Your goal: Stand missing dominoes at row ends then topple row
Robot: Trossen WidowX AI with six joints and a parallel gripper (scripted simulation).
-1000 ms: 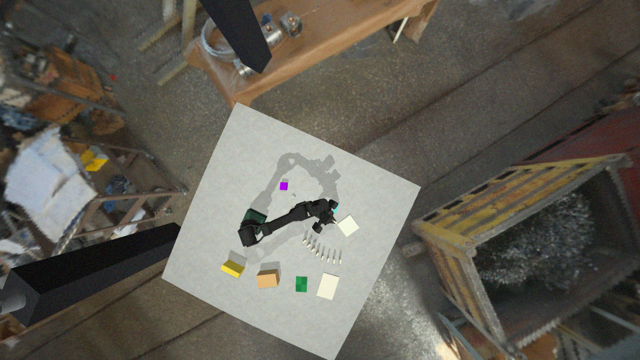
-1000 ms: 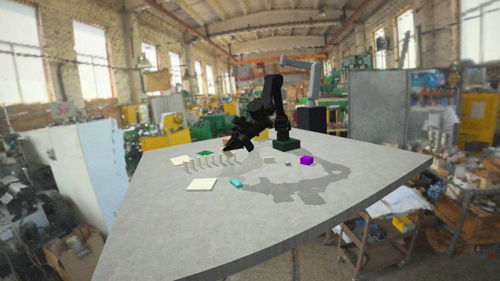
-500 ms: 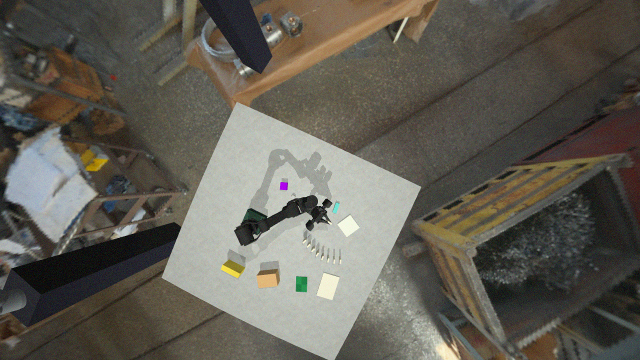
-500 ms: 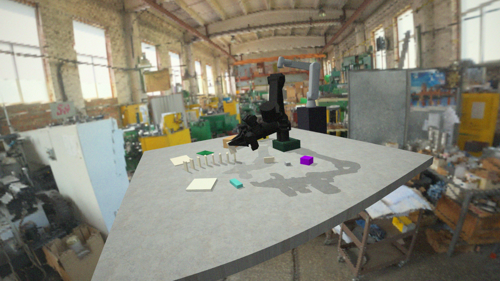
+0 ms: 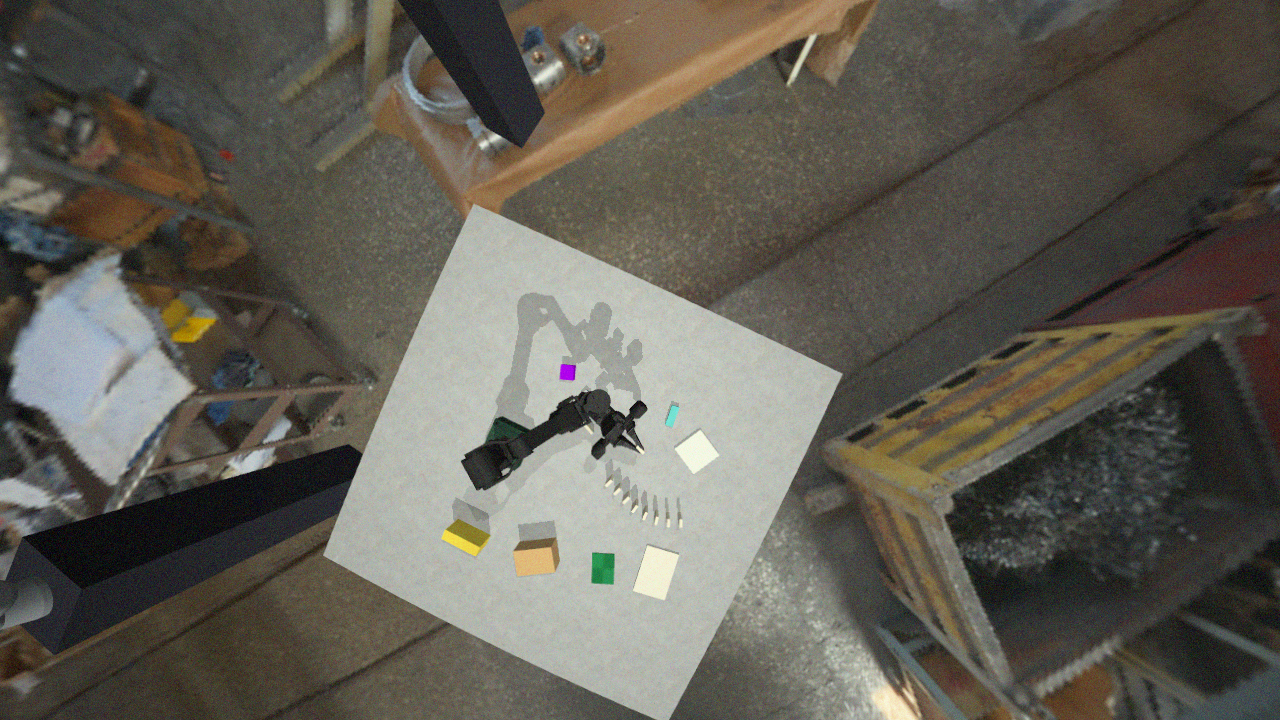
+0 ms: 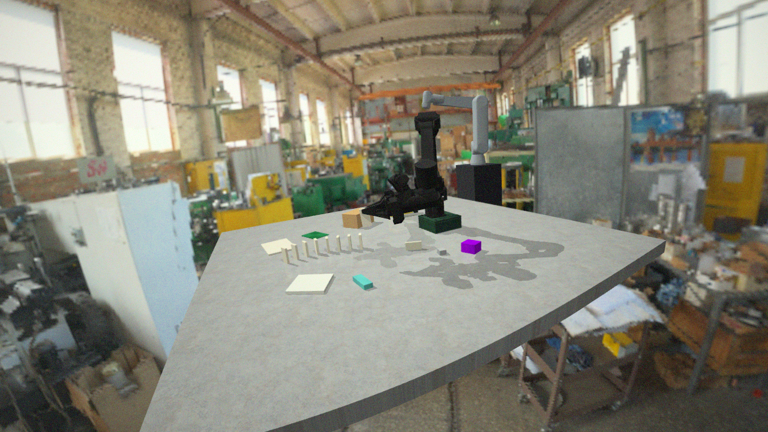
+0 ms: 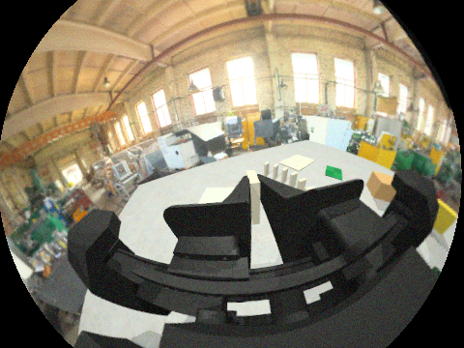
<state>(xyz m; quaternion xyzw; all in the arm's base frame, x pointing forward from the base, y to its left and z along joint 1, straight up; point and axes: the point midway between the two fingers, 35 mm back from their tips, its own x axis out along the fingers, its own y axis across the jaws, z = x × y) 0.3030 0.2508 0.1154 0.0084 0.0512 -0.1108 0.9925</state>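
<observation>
Right now the teal block is 40 mm ahead of my gripper tip, 110 mm to the left of it and 150 mm below it. From my gripper tip the other things lie so: white tile 170 mm ahead, 50 mm to the left, 150 mm below; then grey cube 220 mm behind, 20 mm to the left, 150 mm below; then purple cube 310 mm behind, 50 mm to the left, 140 mm below.
</observation>
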